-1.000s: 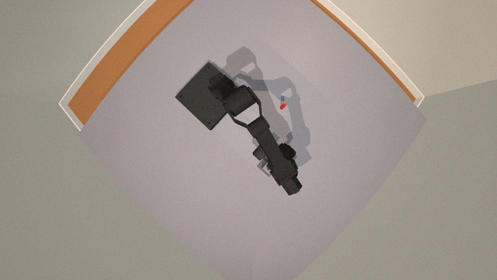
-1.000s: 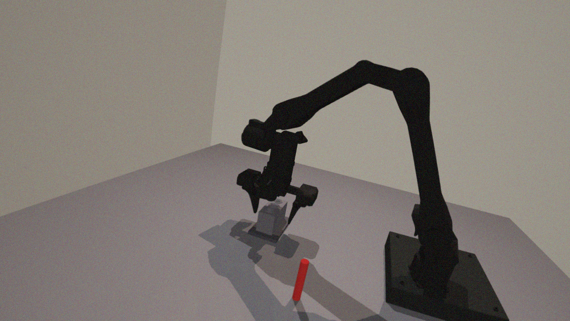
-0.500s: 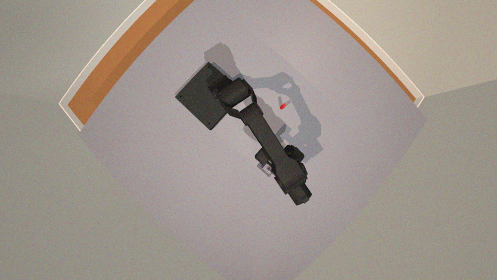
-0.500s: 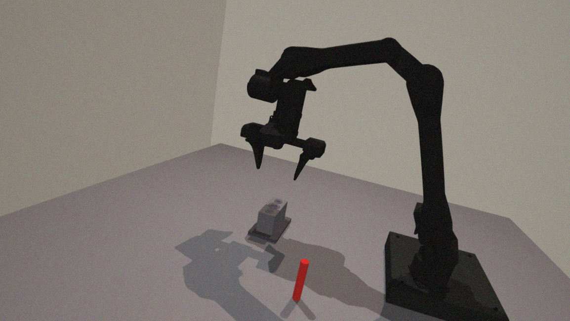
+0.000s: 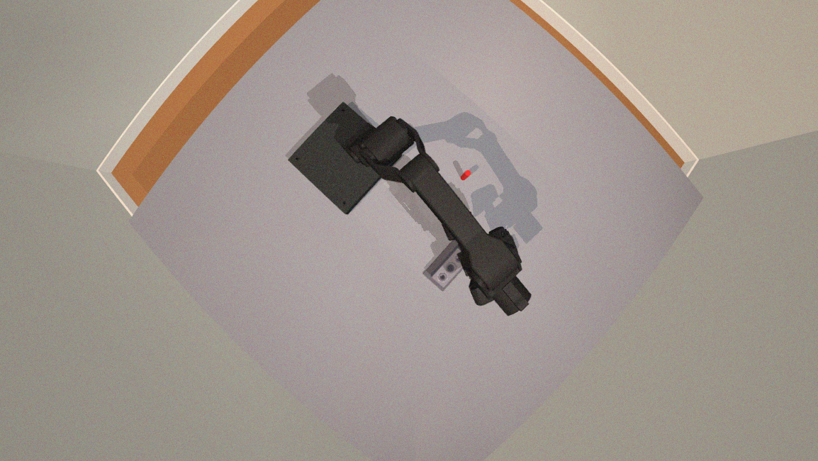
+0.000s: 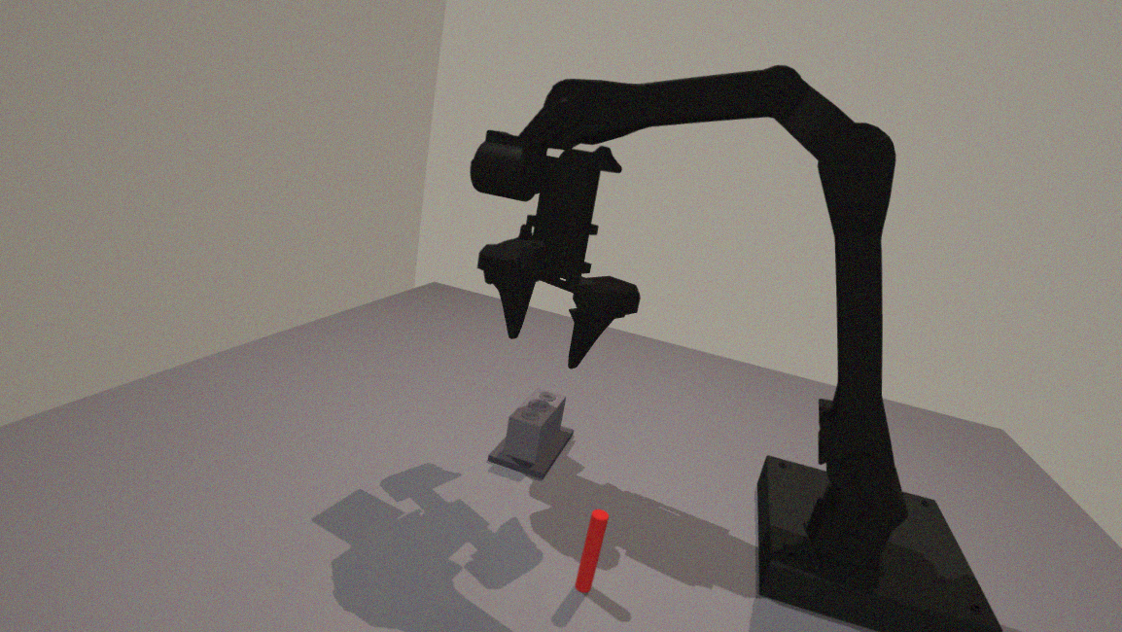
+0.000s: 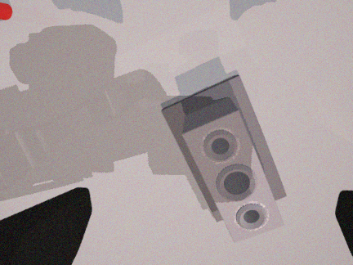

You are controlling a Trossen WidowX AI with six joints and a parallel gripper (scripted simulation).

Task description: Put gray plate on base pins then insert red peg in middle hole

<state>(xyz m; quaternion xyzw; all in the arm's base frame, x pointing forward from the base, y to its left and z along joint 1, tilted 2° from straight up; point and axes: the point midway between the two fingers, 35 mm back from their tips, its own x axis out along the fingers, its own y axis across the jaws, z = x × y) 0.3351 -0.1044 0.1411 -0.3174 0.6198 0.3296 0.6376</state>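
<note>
Right now the red peg is 9 cm behind my gripper tip, 17 cm to the left of it and 10 cm below it. Also, from my gripper tip: base: 1 cm behind, 4 cm to the right, 14 cm below; gray plate: 4 cm to the right, 10 cm below.
</note>
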